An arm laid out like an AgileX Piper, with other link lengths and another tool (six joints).
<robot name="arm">
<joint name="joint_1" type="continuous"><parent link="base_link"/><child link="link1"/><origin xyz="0.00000 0.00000 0.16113"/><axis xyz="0 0 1"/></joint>
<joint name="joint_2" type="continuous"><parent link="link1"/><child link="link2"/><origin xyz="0.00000 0.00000 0.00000"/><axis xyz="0 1 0"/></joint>
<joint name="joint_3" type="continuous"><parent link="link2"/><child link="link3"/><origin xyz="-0.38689 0.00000 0.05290"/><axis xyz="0 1 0"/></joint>
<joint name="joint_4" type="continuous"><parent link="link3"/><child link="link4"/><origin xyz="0.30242 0.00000 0.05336"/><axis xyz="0.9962 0 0.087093"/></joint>
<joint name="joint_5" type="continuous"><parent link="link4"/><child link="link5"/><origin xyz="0.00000 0.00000 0.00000"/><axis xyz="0 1 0"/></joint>
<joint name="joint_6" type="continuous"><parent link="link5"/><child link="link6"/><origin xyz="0.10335 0.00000 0.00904"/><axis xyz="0.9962 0 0.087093"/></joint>
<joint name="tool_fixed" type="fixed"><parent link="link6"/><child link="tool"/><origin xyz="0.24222 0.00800 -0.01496" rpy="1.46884 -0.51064 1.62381"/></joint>
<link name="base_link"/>
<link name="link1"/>
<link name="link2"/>
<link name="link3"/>
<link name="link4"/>
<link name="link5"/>
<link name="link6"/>
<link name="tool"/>
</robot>
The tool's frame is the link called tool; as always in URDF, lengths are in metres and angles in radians. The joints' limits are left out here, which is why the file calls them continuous.
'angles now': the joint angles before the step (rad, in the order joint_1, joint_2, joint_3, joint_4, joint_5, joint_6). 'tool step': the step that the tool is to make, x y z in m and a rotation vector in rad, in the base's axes. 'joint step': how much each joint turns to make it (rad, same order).
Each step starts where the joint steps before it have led.
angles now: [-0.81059 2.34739 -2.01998 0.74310 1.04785 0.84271]
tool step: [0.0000 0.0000 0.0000 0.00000 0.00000 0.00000]
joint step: [0.00000 0.00000 0.00000 0.00000 0.00000 0.00000]
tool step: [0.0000 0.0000 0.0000 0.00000 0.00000 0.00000]
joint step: [0.00000 0.00000 0.00000 0.00000 0.00000 0.00000]
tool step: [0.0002 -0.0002 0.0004 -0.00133 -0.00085 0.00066]
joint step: [0.00002 0.00008 -0.00118 -0.00004 0.00005 -0.00082]
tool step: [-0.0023 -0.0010 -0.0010 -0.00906 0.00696 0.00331]
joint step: [-0.00004 -0.00256 0.00050 -0.01162 0.00062 -0.00029]
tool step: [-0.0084 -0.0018 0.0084 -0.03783 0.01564 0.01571]
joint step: [0.00011 -0.02466 -0.00026 -0.04005 0.01076 0.00023]
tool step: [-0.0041 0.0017 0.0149 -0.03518 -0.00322 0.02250]
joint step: [0.00205 -0.02733 -0.00105 -0.01900 0.01045 -0.01348]
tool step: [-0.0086 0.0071 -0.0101 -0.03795 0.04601 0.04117]
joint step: [0.01597 -0.00500 0.00000 -0.06012 0.01628 -0.00612]
